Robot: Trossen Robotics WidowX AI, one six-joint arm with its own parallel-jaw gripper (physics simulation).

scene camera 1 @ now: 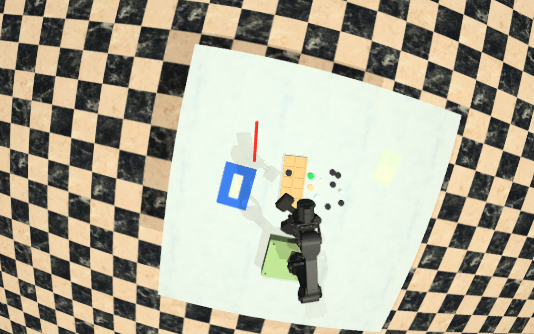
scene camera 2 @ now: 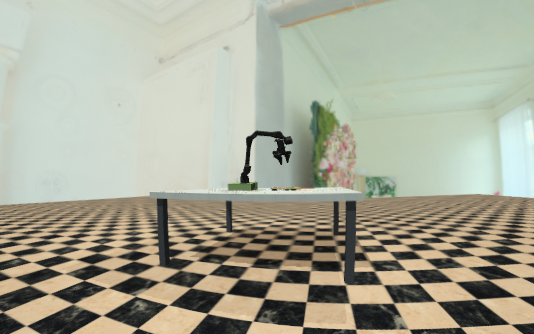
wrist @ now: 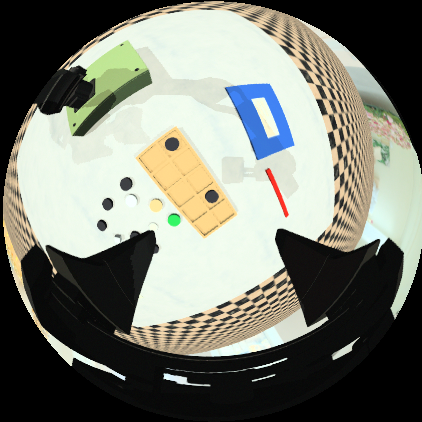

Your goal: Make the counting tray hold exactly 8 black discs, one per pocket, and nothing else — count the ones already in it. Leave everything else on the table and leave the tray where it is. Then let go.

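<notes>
The tan counting tray (scene camera 1: 298,175) (wrist: 181,191) has two rows of pockets. In the wrist view, one black disc (wrist: 171,144) sits in an end pocket and another black disc (wrist: 212,196) sits near the other end; the other visible pockets are bare. Several loose black discs lie beside the tray, among them one disc (scene camera 1: 327,206) (wrist: 126,183), a second disc (scene camera 1: 341,203) (wrist: 107,204) and a third disc (scene camera 1: 333,184) (wrist: 102,225). A finger partly covers this group in the wrist view. My gripper (scene camera 2: 284,162) (wrist: 216,236) is open and empty, high above the table. The arm hides the tray's near end in scene camera 1.
A green disc (scene camera 1: 310,176) (wrist: 174,220), a tan disc (scene camera 1: 310,187) (wrist: 156,205) and a white disc (wrist: 131,201) lie among the loose discs. A blue panel (scene camera 1: 225,185) (wrist: 252,122) and a red stick (scene camera 1: 256,141) (wrist: 277,192) lie across the tray. The green base (wrist: 122,62) carries the arm.
</notes>
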